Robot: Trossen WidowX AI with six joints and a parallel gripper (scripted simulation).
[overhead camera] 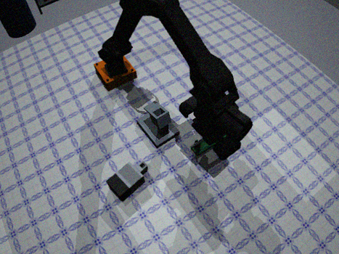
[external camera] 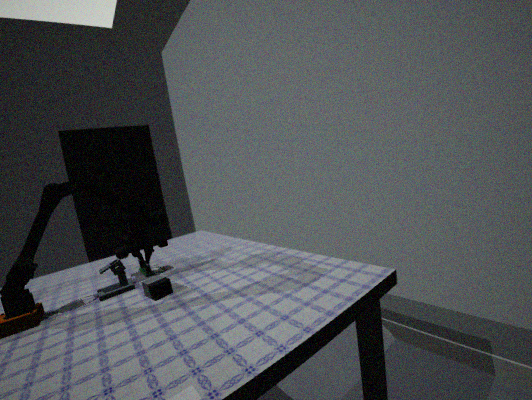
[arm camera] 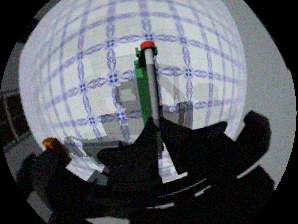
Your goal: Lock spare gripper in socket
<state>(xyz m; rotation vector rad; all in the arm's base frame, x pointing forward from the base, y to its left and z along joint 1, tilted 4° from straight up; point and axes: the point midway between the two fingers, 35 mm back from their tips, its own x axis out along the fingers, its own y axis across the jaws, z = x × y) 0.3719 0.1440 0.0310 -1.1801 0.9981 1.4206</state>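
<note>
The green cradle lies 20 mm to the left of my gripper tip. Round my gripper tip: socket 100 mm behind, 100 mm to the right, 30 mm above; dark spare gripper 10 mm ahead, 240 mm to the right.
</note>
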